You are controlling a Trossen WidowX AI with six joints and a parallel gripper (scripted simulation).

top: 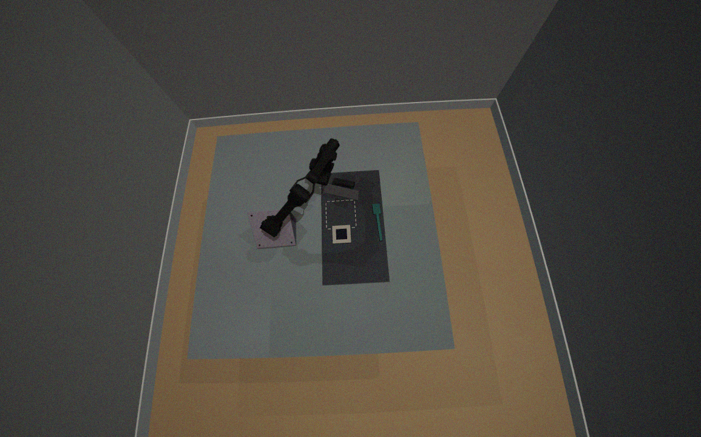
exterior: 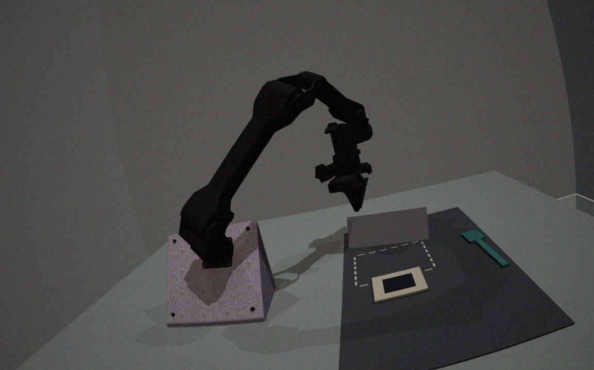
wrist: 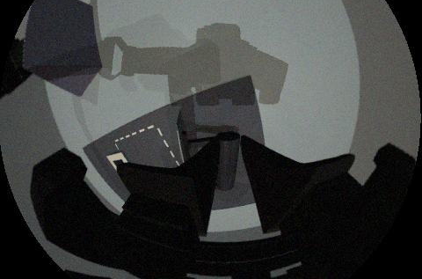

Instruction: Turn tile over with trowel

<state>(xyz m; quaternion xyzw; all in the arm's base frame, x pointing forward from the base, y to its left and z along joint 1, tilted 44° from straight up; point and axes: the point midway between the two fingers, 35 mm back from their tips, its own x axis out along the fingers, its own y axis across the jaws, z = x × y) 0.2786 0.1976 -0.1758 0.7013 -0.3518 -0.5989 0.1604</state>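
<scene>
My gripper tip is 5 cm short of the trowel, 5 cm above it and 4 cm to the left of it. From my gripper tip the other things lie so: dark mat: 26 cm to the right, 12 cm ahead, 9 cm below; then teal t-shaped piece: 26 cm ahead, 24 cm to the right, 7 cm below; then tile: 32 cm to the right, 7 cm below, 6 cm ahead.
</scene>
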